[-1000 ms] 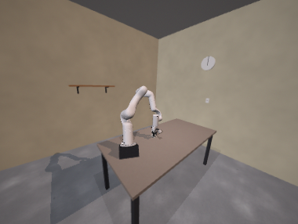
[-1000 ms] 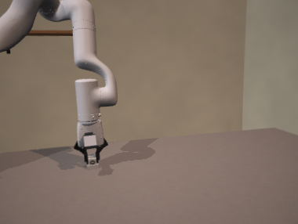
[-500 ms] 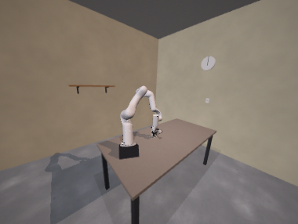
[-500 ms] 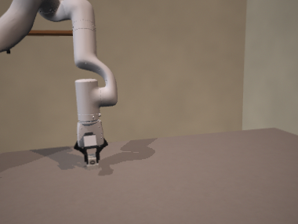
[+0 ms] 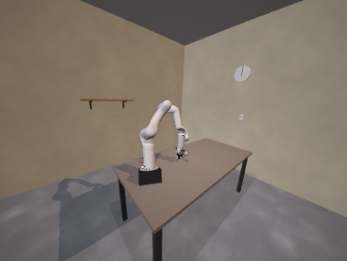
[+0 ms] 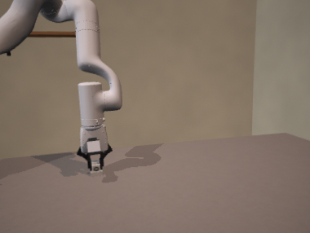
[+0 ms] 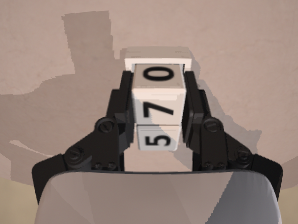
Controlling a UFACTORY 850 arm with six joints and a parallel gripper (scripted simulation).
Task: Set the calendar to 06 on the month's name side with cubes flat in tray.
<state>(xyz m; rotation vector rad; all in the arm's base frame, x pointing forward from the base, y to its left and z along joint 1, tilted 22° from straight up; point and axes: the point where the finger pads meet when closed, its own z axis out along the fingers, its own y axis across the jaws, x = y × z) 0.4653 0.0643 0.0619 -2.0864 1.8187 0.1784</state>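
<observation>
Right now the white calendar tray is 2 cm to the left of my hand and 3 cm below it. Round my hand: white number cube: 1 cm behind, 3 cm to the left, 1 cm below.
</observation>
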